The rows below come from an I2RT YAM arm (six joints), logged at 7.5 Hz.
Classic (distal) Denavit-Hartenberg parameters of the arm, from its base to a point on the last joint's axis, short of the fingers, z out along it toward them. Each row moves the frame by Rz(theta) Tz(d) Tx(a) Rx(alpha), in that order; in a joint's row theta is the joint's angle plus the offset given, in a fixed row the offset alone. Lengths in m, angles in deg.
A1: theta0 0; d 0.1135; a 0.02; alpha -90
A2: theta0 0; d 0; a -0.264; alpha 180
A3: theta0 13.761; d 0; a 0.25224; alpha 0
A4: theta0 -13.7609; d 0; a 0.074; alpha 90
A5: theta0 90; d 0; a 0; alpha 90
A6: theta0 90; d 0.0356; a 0; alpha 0
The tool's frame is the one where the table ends.
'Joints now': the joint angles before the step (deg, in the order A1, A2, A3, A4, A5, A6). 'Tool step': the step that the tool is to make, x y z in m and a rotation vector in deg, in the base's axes. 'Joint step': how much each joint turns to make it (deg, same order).
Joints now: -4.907, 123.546, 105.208, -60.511, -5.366, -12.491
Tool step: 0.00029, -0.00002, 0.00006, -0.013, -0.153, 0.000
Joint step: 0.001, 0.001, 0.002, 0.153, 0.000, 0.001
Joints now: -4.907, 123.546, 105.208, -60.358, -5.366, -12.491
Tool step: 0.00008, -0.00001, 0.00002, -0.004, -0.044, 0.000
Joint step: 0.000, -0.001, 0.000, 0.044, 0.000, 0.000
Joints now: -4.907, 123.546, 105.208, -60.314, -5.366, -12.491
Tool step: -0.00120, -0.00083, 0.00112, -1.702, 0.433, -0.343
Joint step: 0.022, -0.176, 0.021, -0.481, 1.771, 0.021
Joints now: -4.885, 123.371, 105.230, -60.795, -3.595, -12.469
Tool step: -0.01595, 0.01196, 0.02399, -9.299, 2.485, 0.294
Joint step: 2.251, -3.540, 0.088, -5.507, 9.638, 0.261
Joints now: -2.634, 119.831, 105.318, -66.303, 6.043, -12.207
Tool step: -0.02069, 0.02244, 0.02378, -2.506, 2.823, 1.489
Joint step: 3.323, -3.781, -0.110, -6.644, 2.776, 1.486
